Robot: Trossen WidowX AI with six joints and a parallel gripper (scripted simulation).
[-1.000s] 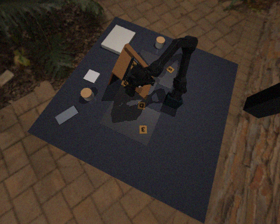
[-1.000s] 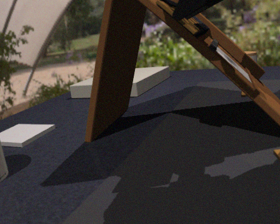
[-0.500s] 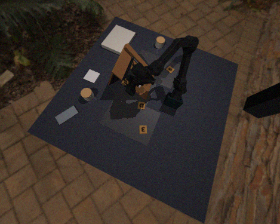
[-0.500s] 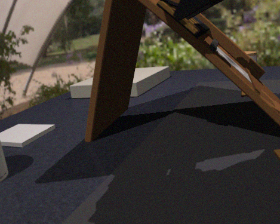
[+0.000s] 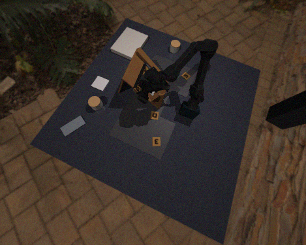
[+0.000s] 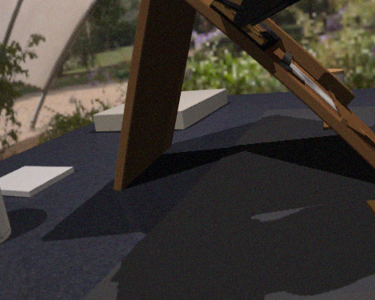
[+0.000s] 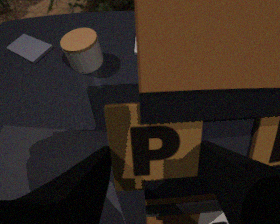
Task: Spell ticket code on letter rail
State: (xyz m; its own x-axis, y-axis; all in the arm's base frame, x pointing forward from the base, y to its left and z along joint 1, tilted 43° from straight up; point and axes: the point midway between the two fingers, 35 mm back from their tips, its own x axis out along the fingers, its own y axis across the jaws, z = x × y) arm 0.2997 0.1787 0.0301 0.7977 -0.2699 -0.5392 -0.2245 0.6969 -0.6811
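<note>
Right now the white ticket is 9 cm to the right of my gripper tip, 7 cm below it and 4 cm behind it. From my gripper tip the other things lie so: grey card: 40 cm to the left, 27 cm ahead, 17 cm below; letter tile: right at my gripper tip; white card: 33 cm ahead, 17 cm below, 4 cm to the left.
</note>
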